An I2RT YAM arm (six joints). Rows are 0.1 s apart.
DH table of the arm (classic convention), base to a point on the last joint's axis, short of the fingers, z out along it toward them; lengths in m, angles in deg. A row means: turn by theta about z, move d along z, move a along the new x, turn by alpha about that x. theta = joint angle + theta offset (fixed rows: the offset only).
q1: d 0.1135; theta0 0; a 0.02; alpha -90
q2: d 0; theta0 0; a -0.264; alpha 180
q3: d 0; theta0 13.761; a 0.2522; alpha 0
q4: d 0; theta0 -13.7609; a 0.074; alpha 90
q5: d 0; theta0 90; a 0; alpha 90
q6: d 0.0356; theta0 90; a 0; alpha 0
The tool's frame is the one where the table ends.
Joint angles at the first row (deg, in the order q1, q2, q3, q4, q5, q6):
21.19 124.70 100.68 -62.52 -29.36 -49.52
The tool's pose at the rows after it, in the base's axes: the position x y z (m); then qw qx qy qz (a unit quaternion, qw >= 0):
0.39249 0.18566 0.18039 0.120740 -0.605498 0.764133 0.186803
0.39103 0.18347 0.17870 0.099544 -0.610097 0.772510 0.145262
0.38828 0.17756 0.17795 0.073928 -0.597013 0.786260 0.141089
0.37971 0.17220 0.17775 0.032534 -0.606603 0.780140 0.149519
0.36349 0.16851 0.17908 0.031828 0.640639 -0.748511 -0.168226
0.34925 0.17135 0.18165 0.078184 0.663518 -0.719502 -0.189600
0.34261 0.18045 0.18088 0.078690 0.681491 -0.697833 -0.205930
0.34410 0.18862 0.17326 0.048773 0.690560 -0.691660 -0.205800
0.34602 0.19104 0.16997 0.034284 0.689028 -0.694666 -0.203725
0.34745 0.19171 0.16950 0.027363 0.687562 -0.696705 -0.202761
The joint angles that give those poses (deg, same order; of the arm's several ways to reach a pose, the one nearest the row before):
23.38 124.68 100.66 -57.58 -24.38 -51.59
23.59 124.70 100.66 -58.85 -19.05 -51.81
23.11 124.70 100.66 -61.52 -17.80 -50.61
22.92 124.68 100.66 -66.83 -17.58 -52.95
23.35 124.68 100.64 -75.48 -17.34 -59.22
24.53 124.71 100.64 -81.84 -17.76 -63.33
26.02 124.68 100.25 -82.33 -19.46 -65.52
26.89 124.70 98.85 -77.45 -20.67 -65.45
27.05 124.70 98.24 -74.98 -21.06 -64.62
27.03 124.71 98.19 -74.06 -21.23 -64.20

